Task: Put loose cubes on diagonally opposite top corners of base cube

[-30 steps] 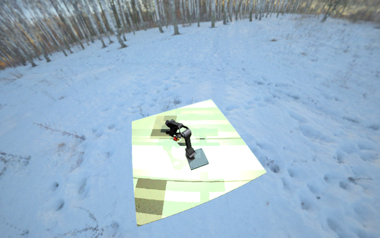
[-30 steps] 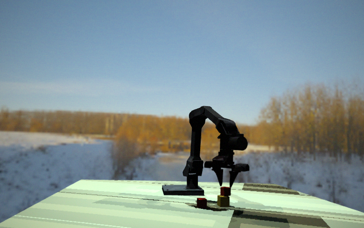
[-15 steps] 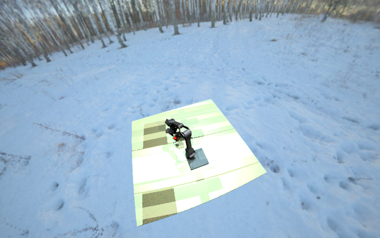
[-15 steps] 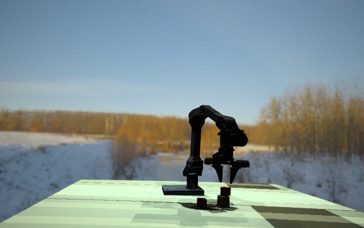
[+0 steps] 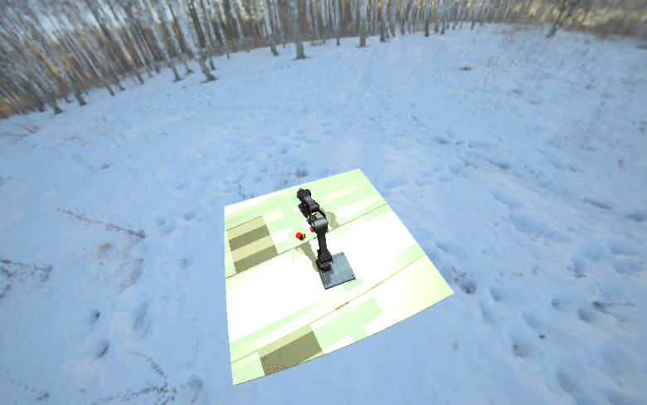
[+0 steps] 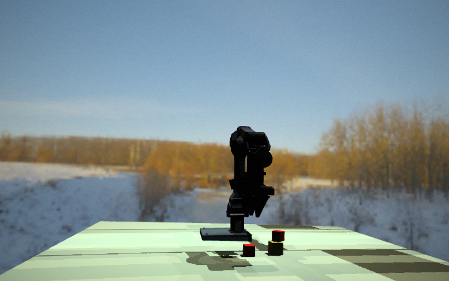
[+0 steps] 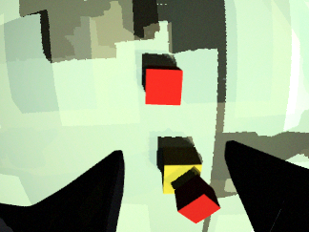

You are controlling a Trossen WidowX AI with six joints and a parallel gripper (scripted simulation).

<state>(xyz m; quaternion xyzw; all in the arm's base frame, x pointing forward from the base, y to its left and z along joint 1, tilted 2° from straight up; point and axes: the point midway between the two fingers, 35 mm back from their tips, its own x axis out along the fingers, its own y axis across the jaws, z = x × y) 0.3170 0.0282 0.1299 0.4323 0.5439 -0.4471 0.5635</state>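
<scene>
The yellow base cube is 10 cm below my gripper tip, 8 cm to the left of it and 3 cm behind it.
</scene>
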